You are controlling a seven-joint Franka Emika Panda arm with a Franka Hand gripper.
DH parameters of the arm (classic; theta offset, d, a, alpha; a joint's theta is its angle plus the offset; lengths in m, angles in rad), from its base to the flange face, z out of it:
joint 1: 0 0.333 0 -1.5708
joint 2: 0 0 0 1.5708
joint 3: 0 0.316 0.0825 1.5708
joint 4: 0 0 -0.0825 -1.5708
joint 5: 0 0.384 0 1.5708
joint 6: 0 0 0.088 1.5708
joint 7: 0 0.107 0 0
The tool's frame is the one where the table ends.
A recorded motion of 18 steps. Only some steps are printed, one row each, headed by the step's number.
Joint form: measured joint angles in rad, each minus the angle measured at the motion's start. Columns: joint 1, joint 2, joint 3, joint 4, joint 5, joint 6, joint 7.
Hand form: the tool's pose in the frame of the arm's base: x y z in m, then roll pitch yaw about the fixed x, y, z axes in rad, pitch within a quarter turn. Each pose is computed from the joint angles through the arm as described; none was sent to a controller.
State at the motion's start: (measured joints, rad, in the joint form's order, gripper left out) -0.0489 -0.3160 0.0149 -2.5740 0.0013 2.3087 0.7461
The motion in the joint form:
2: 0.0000 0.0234 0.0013 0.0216 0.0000 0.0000 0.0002
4: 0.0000 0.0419 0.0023 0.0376 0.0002 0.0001 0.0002
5: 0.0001 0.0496 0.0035 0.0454 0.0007 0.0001 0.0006
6: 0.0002 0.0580 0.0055 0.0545 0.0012 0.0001 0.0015
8: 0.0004 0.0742 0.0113 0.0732 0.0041 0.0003 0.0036
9: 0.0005 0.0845 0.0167 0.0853 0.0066 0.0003 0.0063
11: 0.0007 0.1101 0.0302 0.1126 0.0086 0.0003 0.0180
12: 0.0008 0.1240 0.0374 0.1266 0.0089 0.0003 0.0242
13: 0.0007 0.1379 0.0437 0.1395 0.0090 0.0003 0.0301
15: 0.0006 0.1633 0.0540 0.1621 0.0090 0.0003 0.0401
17: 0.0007 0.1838 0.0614 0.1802 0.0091 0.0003 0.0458
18: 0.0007 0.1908 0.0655 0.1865 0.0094 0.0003 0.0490
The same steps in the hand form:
2: 0.4296 -0.0141 0.3763 -3.1111 -0.0384 -0.7810
4: 0.4349 -0.0138 0.3754 -3.1126 -0.0365 -0.7800
5: 0.4375 -0.0133 0.3755 -3.1124 -0.0364 -0.7795
6: 0.4405 -0.0125 0.3758 -3.1119 -0.0369 -0.7786
8: 0.4466 -0.0099 0.3769 -3.1091 -0.0380 -0.7768
9: 0.4505 -0.0075 0.3776 -3.1071 -0.0385 -0.7757
11: 0.4594 -0.0012 0.3780 -3.1058 -0.0396 -0.7751
12: 0.4639 0.0022 0.3778 -3.1059 -0.0397 -0.7742
13: 0.4682 0.0051 0.3770 -3.1066 -0.0390 -0.7739
15: 0.4756 0.0101 0.3750 -3.1083 -0.0367 -0.7735
17: 0.4814 0.0138 0.3731 -3.1095 -0.0345 -0.7716
18: 0.4835 0.0159 0.3725 -3.1097 -0.0337 -0.7708

